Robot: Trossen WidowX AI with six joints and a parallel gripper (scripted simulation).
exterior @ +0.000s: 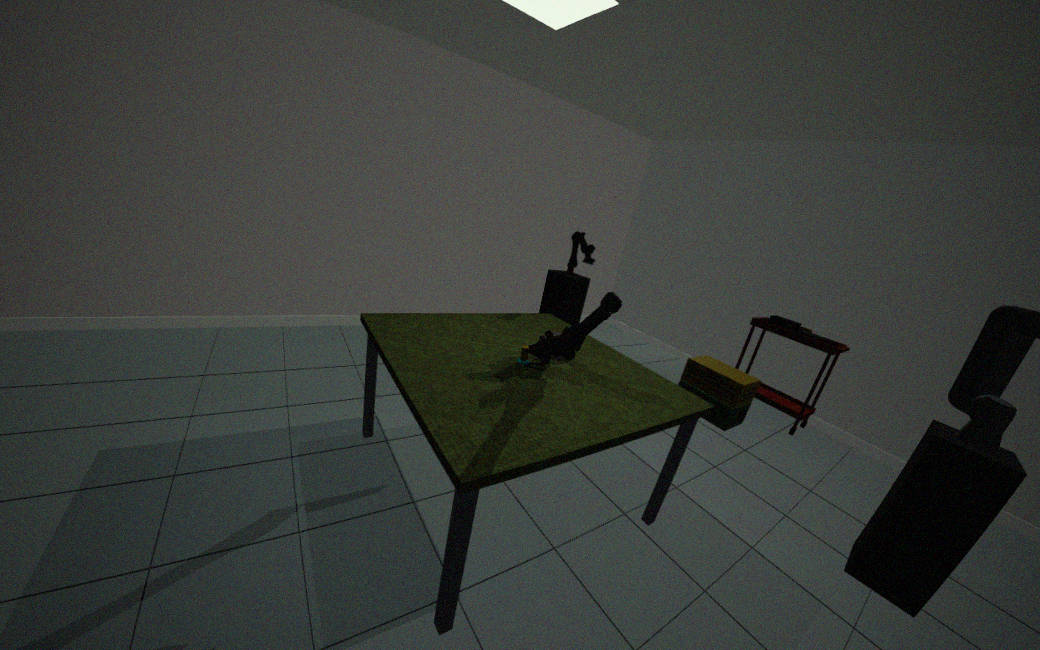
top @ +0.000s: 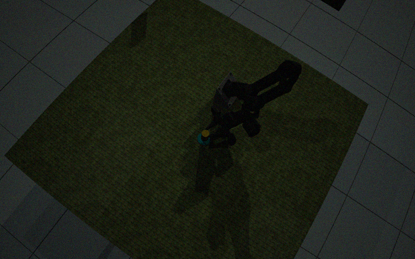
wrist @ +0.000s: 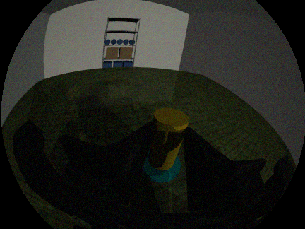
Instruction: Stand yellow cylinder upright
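The cyan circle is 60 mm below my gripper tip. From my gripper tip the other things lie so: yellow tall cylinder (20 mm below).
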